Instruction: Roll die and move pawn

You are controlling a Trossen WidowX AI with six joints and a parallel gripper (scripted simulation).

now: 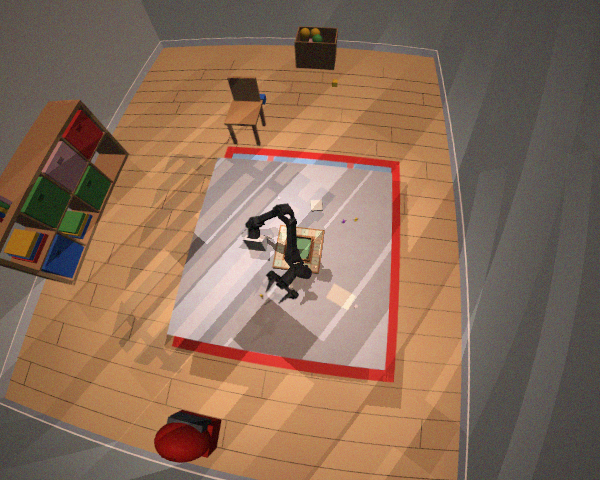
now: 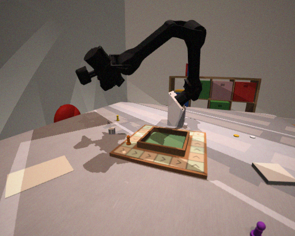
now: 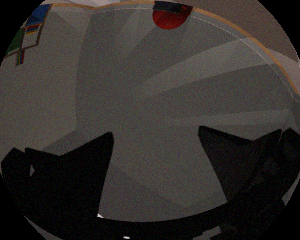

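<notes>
My gripper tip is now 50 mm short of the grey die, 120 mm to the right of it and 280 mm above it. Also, from my gripper tip: orange pawn (130 mm ahead, 250 mm to the left, 270 mm below); green tray (60 mm ahead, 370 mm to the left, 290 mm below); purple pawn (310 mm ahead, 590 mm to the left, 280 mm below).
</notes>
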